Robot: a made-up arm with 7 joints. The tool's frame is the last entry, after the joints.
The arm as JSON. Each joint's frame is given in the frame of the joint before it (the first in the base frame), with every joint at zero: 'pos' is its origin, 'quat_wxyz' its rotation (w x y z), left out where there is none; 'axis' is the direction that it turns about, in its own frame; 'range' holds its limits. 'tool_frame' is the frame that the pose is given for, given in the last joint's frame.
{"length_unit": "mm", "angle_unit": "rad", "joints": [
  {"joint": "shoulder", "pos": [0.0, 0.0, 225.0], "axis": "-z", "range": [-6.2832, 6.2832]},
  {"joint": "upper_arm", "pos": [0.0, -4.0, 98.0], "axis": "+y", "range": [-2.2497, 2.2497]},
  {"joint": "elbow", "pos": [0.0, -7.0, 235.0], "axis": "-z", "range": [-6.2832, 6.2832]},
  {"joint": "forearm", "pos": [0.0, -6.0, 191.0], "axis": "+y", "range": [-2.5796, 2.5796]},
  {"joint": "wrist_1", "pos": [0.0, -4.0, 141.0], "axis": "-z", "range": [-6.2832, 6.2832]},
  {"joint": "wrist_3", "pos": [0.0, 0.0, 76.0], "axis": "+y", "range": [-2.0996, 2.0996]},
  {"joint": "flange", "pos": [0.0, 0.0, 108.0], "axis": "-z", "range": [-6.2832, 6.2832]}
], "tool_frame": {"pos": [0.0, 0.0, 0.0], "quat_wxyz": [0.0, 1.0, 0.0, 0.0]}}
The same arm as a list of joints. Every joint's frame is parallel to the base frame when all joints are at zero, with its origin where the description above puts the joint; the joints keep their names.
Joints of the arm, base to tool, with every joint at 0 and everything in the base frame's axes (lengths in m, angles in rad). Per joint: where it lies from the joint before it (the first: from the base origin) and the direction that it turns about. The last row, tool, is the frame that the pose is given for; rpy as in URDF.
shoulder: axis -z origin 0 0 0.225
upper_arm: axis +y origin 0 -0.004 0.098
elbow: axis -z origin 0 -0.007 0.235
forearm: axis +y origin 0 -0.006 0.191
wrist_1: axis -z origin 0 -0.004 0.141
wrist_3: axis +y origin 0 0 0.076
flange: axis -z origin 0 0 0.108
tool: origin 0 0 0 rpy 3.1416 0 0
Joint limits (rad, base to tool): -6.2832..6.2832 -2.2497..2.2497 -6.2832..6.2832 -2.5796..2.5796 -6.2832..6.2832 -2.0996..2.0996 -6.2832..6.2832

